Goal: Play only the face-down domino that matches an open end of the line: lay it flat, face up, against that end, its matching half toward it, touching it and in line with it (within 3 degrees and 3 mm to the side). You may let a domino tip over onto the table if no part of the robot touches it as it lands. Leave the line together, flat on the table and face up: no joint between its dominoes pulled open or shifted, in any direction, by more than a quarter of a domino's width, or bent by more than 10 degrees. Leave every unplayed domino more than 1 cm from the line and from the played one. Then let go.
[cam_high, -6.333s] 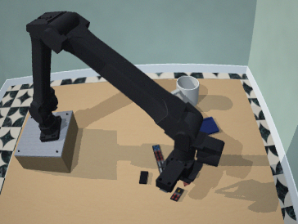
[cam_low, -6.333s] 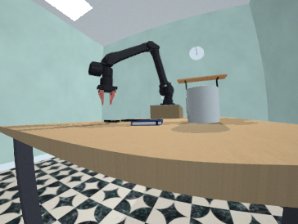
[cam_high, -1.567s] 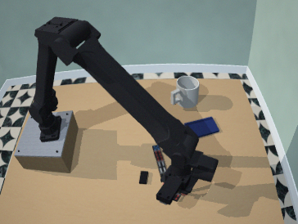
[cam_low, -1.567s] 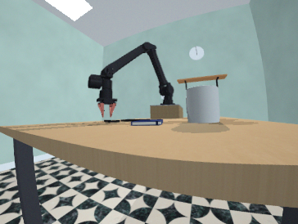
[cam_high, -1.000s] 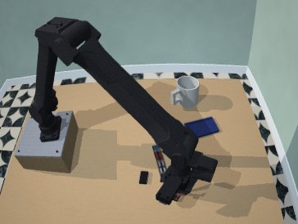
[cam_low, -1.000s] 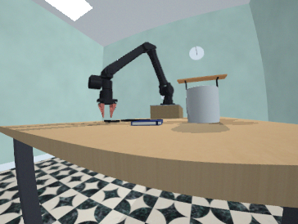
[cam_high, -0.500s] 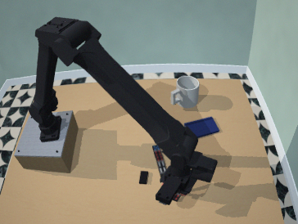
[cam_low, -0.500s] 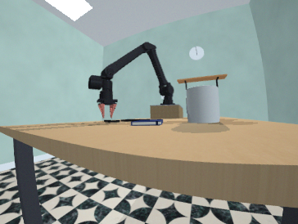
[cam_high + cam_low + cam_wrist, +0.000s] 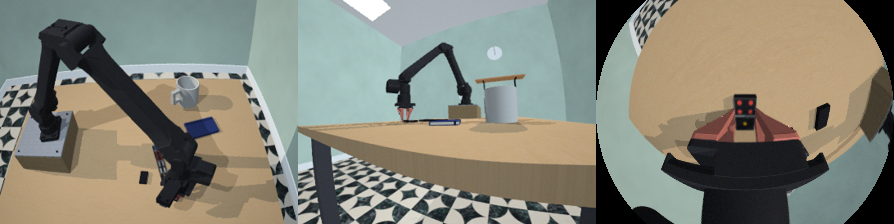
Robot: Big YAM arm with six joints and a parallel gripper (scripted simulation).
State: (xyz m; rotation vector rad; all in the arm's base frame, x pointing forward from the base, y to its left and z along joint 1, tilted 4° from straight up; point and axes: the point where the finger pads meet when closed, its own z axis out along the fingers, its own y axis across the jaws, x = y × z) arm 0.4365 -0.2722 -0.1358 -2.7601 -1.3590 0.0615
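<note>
My gripper is now right at the domino. Also, from my hand: white mug 130 mm ahead, 460 mm to the left, 40 mm above.
</note>
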